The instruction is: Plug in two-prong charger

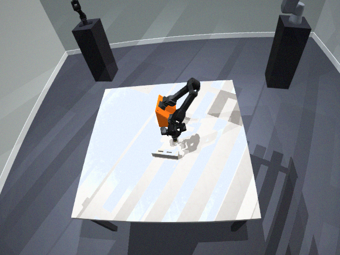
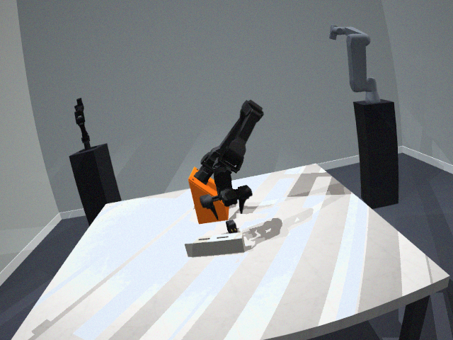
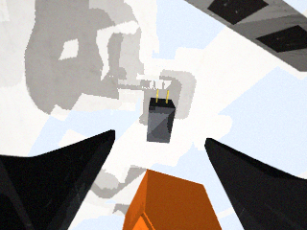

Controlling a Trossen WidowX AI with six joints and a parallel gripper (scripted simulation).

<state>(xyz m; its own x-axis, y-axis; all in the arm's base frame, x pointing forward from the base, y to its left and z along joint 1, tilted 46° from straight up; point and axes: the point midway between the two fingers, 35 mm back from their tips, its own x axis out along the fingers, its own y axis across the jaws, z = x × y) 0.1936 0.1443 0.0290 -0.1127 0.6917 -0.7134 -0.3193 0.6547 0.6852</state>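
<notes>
Now: the grey two-prong charger 1 cm ahead of my gripper tip and 4 cm below it.
</notes>
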